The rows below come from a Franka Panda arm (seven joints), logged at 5 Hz.
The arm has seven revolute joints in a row. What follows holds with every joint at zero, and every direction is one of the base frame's.
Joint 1 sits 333 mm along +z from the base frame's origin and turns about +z.
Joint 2 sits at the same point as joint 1 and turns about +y.
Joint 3 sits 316 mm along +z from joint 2 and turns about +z.
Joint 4 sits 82.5 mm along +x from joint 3 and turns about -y.
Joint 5 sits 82.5 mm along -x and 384 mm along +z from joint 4 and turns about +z.
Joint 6 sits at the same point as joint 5 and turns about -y.
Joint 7 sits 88 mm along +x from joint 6 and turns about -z.
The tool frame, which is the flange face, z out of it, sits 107 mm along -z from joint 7; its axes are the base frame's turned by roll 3.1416, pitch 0 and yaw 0 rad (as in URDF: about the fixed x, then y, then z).
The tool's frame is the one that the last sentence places.
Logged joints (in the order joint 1, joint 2, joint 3, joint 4, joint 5, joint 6, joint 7), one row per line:
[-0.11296, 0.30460, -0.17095, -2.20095, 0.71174, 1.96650, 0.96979]
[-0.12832, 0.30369, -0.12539, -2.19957, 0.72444, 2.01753, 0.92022]
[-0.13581, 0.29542, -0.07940, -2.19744, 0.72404, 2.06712, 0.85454]
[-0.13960, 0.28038, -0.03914, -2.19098, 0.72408, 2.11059, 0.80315]
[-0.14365, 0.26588, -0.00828, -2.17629, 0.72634, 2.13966, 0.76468]
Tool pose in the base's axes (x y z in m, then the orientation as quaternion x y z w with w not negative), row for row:
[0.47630, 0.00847, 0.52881, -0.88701, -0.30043, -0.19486, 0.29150]
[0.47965, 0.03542, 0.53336, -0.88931, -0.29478, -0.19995, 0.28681]
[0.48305, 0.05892, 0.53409, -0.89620, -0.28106, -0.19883, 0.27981]
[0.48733, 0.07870, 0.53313, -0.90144, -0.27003, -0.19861, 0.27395]
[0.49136, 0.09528, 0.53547, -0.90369, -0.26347, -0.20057, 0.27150]
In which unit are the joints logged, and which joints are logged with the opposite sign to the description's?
The joints are logged in radians. Opposite sign: joint 1, joint 2, joint 7.
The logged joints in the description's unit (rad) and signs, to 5 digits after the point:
[0.11296, -0.30460, -0.17095, -2.20095, 0.71174, 1.96650, -0.96979]
[0.12832, -0.30369, -0.12539, -2.19957, 0.72444, 2.01753, -0.92022]
[0.13581, -0.29542, -0.07940, -2.19744, 0.72404, 2.06712, -0.85454]
[0.13960, -0.28038, -0.03914, -2.19098, 0.72408, 2.11059, -0.80315]
[0.14365, -0.26588, -0.00828, -2.17629, 0.72634, 2.13966, -0.76468]

